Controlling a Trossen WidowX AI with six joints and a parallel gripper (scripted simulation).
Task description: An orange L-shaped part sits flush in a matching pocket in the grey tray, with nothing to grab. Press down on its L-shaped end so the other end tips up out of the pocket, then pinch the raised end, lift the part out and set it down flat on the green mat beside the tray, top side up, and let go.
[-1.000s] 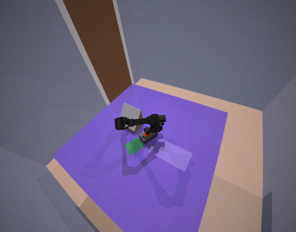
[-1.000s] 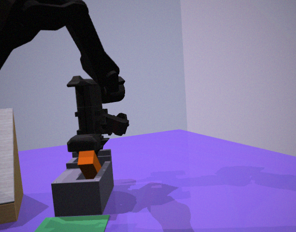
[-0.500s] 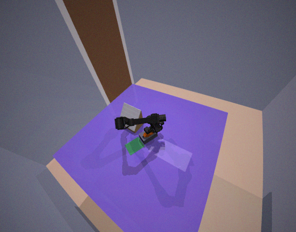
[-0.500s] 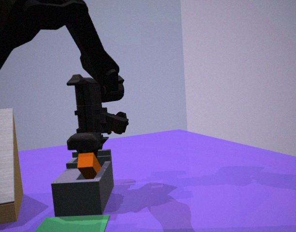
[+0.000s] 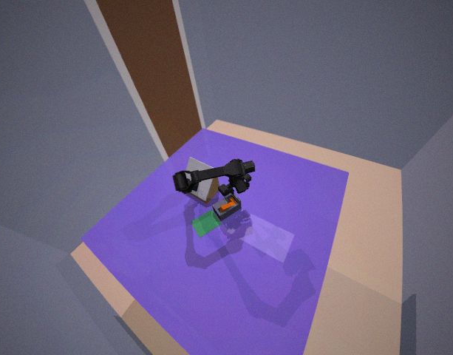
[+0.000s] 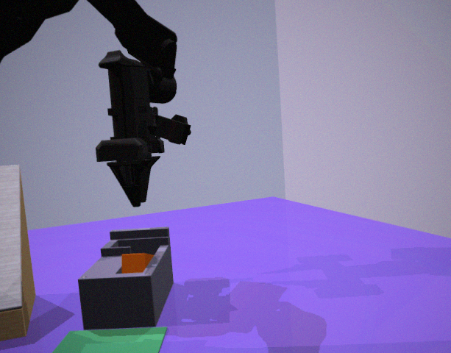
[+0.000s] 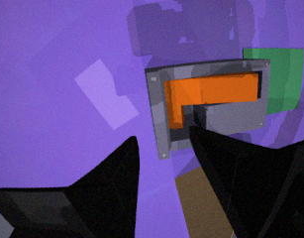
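Right now my gripper tip is 2 cm past the orange L-shaped part, 4 cm to the left of it and 8 cm above it. The rest, counted from my gripper tip: green mat: 9 cm behind, 21 cm to the right, 14 cm below.
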